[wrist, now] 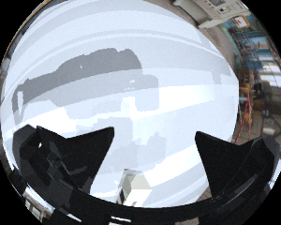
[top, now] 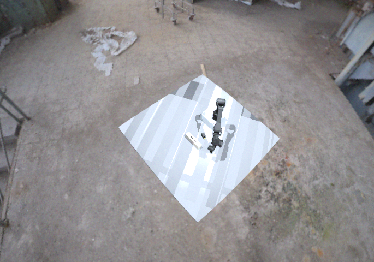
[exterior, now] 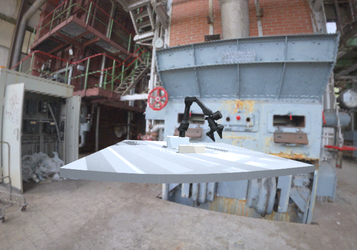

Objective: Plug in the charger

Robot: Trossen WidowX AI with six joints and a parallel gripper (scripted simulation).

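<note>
Now: gripper tip 180 mm to the left of the black two-prong charger, 120 mm past it and 80 mm above it.
</note>
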